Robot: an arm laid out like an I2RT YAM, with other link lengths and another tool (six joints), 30 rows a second.
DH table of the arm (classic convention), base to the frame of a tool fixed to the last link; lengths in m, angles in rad. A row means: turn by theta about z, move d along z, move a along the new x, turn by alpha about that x. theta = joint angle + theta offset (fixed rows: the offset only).
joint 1: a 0.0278, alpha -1.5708, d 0.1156, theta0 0
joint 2: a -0.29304, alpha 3.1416, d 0, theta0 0
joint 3: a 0.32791, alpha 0, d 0, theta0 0.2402
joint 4: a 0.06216, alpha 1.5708, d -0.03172, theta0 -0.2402
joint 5: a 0, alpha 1.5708, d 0.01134, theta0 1.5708
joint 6: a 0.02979, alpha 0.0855, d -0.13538, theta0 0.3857
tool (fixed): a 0, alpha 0, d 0.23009, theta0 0
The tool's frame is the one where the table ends.
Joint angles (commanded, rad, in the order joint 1, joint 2, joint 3, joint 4, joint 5, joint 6), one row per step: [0.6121 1.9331 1.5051 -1.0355 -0.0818 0.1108]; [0.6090 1.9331 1.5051 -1.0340 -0.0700 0.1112]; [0.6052 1.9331 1.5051 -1.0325 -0.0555 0.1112]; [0.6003 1.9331 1.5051 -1.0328 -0.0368 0.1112]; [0.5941 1.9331 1.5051 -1.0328 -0.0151 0.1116]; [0.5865 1.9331 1.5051 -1.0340 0.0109 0.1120]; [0.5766 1.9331 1.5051 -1.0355 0.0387 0.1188]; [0.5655 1.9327 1.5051 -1.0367 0.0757 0.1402]
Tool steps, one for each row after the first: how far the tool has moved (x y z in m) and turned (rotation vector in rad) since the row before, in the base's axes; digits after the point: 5 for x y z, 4 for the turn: [0.00164 -0.00199 0.00034 -0.0087 -0.0079 -0.0048]; [0.00196 -0.00247 0.00044 -0.0110 -0.0095 -0.0054]; [0.00221 -0.00340 0.00058 -0.0155 -0.0103 -0.0070]; [0.00269 -0.00413 0.00071 -0.0178 -0.0121 -0.0090]; [0.00304 -0.00513 0.00090 -0.0221 -0.0134 -0.0108]; [0.00340 -0.00636 0.00101 -0.0232 -0.0137 -0.0197]; [0.00359 -0.00787 0.00159 -0.0288 -0.0190 -0.0363]
